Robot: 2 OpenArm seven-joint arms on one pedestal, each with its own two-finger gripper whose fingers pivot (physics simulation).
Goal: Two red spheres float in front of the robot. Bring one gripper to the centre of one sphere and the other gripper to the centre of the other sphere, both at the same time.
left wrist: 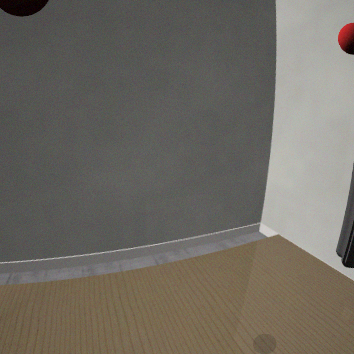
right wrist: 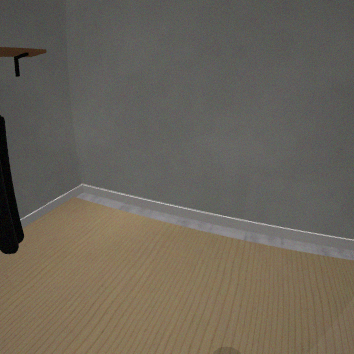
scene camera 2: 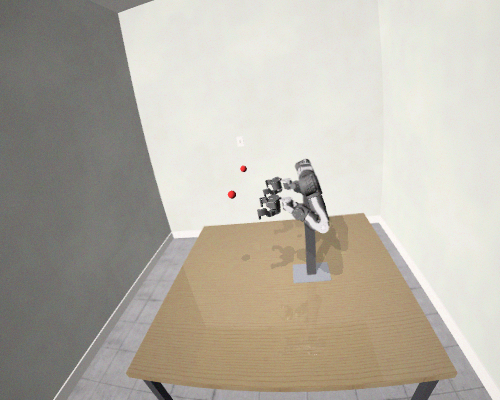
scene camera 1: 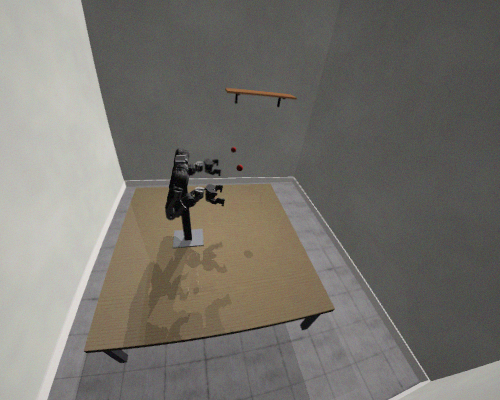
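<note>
Two red spheres float in front of the robot. The first sphere is farther from scene camera 1; the second sphere is nearer to it. In the left wrist view, the first sphere is cut by the top left edge and the second sphere by the right edge. My left gripper is open and empty, apart from the spheres, behind and below the first. My right gripper is open and empty, behind and below the second. The right wrist view shows neither sphere.
A wooden table lies below the arms, with the pedestal's grey base plate on it. An orange shelf hangs on a dark wall. Shadows of the arms fall on the table.
</note>
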